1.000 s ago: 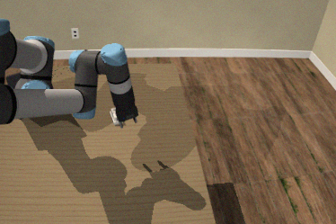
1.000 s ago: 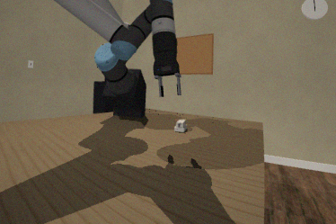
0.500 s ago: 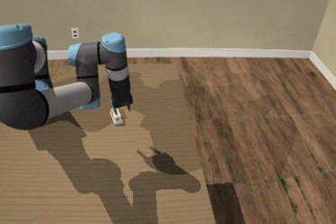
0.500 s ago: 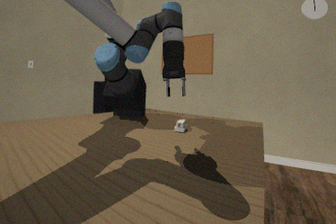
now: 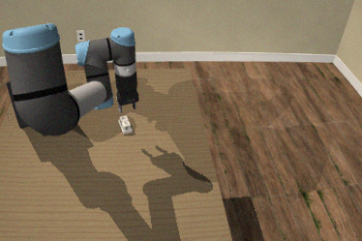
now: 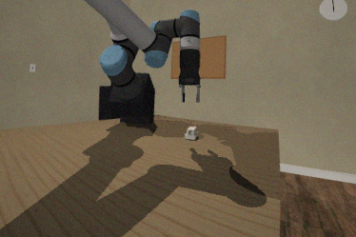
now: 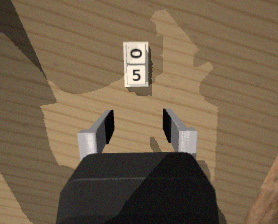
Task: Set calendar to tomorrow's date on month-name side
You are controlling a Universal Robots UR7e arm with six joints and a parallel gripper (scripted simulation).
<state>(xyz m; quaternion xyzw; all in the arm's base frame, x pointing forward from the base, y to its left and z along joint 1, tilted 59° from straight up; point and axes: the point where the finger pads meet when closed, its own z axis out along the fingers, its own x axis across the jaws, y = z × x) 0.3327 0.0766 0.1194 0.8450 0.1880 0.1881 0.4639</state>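
My gripper is now 14 cm above the white digit cube, 4 cm to the right of it and 1 cm past it. Round my hand: white tray 16 cm below, 6 cm to the left, 1 cm behind.
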